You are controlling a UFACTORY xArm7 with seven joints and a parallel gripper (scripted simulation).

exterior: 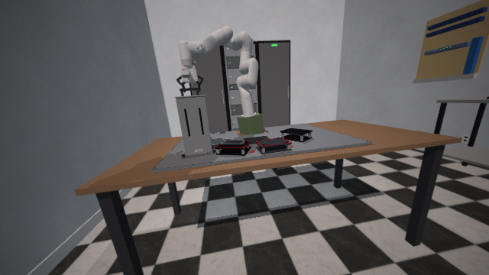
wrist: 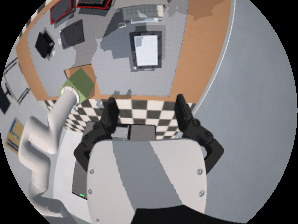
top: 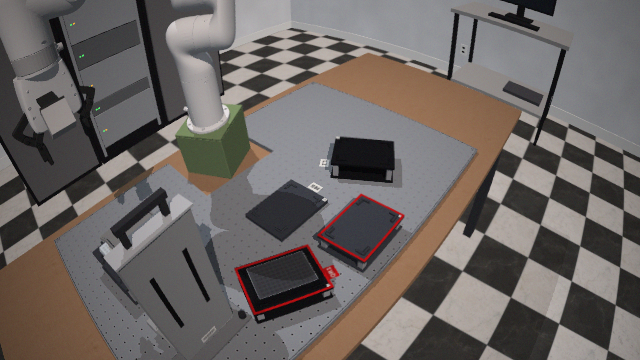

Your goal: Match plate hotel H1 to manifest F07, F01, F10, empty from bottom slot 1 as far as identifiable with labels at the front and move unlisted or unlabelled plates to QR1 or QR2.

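My hand is 290 mm above the pale well plate and 10 mm short of it. The rest, counted from my hand: dark plate (340 mm ahead, 310 mm below, 160 mm to the left).
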